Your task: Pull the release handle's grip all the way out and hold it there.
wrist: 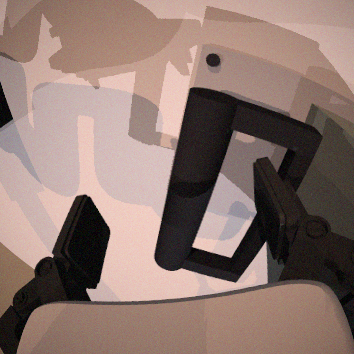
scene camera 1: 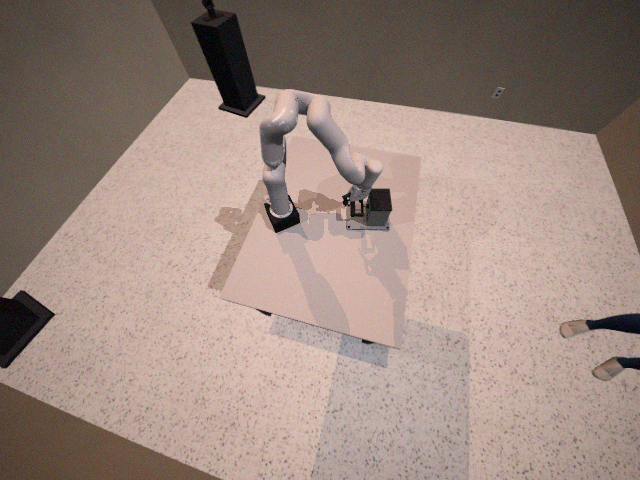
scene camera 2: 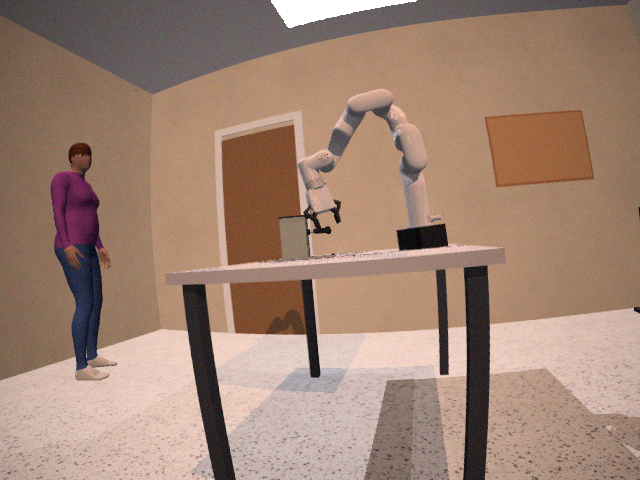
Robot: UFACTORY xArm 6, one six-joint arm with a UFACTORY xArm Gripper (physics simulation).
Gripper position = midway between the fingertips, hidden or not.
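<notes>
My gripper (scene camera 2: 329,225), (wrist: 172,198) is visible to me in both of those views. I also see a grey-green housing (scene camera 2: 294,231), (wrist: 318,191), (scene camera 1: 379,206), so the housing is in sight from the wrist as well as from the scene cameras.
</notes>
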